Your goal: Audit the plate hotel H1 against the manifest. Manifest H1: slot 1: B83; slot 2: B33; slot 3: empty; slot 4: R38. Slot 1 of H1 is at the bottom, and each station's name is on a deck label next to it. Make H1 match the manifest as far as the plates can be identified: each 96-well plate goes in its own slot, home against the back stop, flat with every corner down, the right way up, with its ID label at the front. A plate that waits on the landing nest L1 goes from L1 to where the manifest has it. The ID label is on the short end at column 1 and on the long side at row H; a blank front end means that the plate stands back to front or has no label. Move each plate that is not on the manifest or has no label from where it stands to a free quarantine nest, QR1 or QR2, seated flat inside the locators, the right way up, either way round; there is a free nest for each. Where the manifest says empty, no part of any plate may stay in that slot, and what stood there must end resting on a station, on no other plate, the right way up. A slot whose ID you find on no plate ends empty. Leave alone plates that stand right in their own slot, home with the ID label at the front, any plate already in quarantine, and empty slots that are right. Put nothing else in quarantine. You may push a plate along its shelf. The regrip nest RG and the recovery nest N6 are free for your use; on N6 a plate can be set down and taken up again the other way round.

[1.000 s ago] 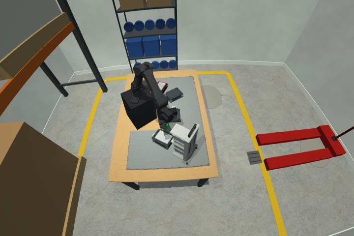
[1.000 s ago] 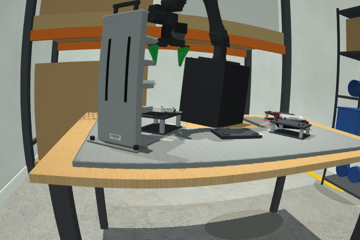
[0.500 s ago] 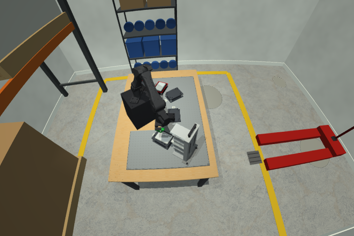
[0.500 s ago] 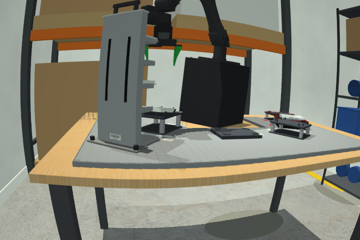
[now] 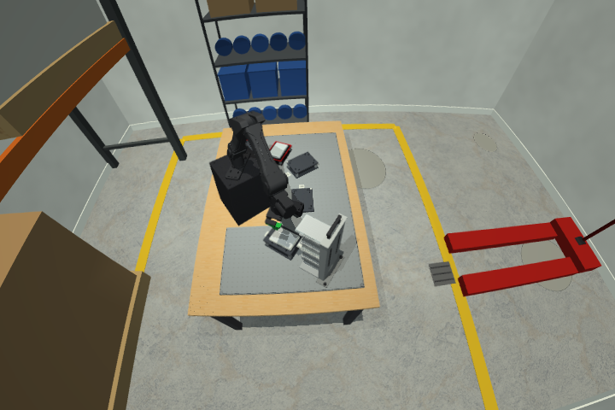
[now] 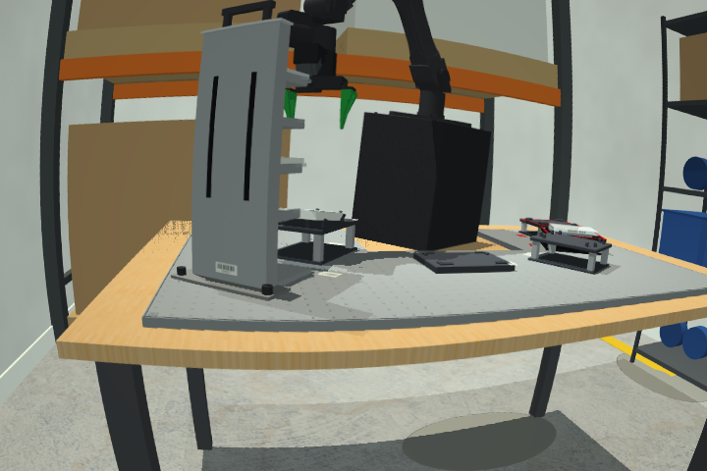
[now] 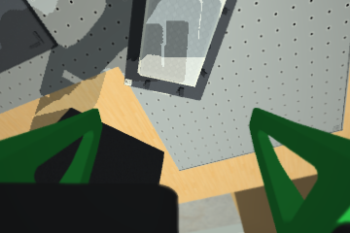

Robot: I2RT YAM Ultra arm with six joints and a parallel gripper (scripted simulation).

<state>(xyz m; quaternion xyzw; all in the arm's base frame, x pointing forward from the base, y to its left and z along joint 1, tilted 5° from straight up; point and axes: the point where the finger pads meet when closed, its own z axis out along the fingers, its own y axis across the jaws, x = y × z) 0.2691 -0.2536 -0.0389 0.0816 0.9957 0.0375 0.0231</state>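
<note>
My gripper is now 10 mm past the dark regrip nest and 190 mm above it. The rest, counted from my hand: RG label (100 mm behind, 40 mm to the left, 240 mm below); then grey plate hotel H1 (230 mm ahead, 100 mm to the right, 50 mm below); then H1 deck label (150 mm ahead, 40 mm to the left, 240 mm below).
</note>
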